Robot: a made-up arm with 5 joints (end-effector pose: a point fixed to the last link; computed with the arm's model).
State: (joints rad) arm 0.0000 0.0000 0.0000 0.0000 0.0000
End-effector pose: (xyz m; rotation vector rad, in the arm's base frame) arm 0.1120 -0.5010 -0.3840 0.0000 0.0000 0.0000
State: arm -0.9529 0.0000 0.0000 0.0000 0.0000
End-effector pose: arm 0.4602 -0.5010 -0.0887 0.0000 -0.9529 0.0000
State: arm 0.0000 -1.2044 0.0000 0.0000 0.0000
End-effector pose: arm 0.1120 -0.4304 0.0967 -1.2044 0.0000 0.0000
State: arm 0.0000 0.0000 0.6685 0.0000 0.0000
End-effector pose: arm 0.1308 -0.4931 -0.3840 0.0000 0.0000 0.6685
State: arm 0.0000 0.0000 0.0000 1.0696 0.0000
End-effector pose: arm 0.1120 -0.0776 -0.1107 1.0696 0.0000 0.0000
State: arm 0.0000 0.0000 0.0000 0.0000 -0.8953
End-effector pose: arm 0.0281 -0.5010 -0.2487 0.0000 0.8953 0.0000
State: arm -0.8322 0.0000 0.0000 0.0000 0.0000
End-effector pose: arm 0.4340 -0.5010 -0.1427 0.0000 -0.8322 0.0000
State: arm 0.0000 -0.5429 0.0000 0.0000 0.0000
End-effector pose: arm 0.1120 -0.5433 -0.1579 -0.5429 0.0000 0.0000
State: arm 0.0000 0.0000 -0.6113 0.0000 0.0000
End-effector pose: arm 0.0938 -0.4965 -0.3840 0.0000 0.0000 -0.6113
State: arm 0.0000 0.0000 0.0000 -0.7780 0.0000
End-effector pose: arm 0.1120 -0.8532 -0.2552 -0.7780 0.0000 0.0000
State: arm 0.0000 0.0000 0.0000 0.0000 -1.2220
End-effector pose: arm 0.0315 -0.5010 -0.1889 0.0000 1.2220 0.0000
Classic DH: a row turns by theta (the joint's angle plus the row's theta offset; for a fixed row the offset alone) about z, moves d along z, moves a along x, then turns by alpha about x. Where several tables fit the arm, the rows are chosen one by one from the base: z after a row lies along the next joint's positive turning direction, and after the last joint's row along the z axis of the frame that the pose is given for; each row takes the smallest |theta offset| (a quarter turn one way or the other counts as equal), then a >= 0, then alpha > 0; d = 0 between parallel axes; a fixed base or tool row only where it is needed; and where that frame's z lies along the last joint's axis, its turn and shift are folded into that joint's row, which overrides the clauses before.
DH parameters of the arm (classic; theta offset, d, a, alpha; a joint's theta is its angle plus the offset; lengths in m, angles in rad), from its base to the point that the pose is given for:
base (fixed): 0 0.101 0 -1.5708
joint 1: 1.5708 -0.116 0.296 1.5708
joint 2: -1.5708 0.11 0.354 1.5708
joint 3: 0 0.305 0.05 -1.5708
joint 4: 1.5708 0.101 0.339 1.5708
joint 5: -1.5708 -0.019 0.099 1.5708
tool (fixed): 3.1416 -0.155 0 0

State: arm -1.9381 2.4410 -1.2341 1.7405 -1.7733
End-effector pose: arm 0.6091 -0.1384 0.5986 -0.8210 -0.5884 -2.1171
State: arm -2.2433 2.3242 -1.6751 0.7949 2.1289
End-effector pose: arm 0.4721 0.2765 0.8424 1.7550 -0.7611 -1.2483
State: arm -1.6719 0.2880 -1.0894 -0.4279 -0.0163
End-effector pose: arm 0.5794 -0.5174 0.0589 0.7165 -1.1213 -0.8144
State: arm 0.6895 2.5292 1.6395 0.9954 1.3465
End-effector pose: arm -0.4770 -0.0317 -0.0694 -2.1371 1.1711 0.7851
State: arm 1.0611 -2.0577 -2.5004 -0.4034 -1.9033
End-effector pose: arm -0.0801 0.1097 -0.0072 -0.0189 0.0955 -1.5735
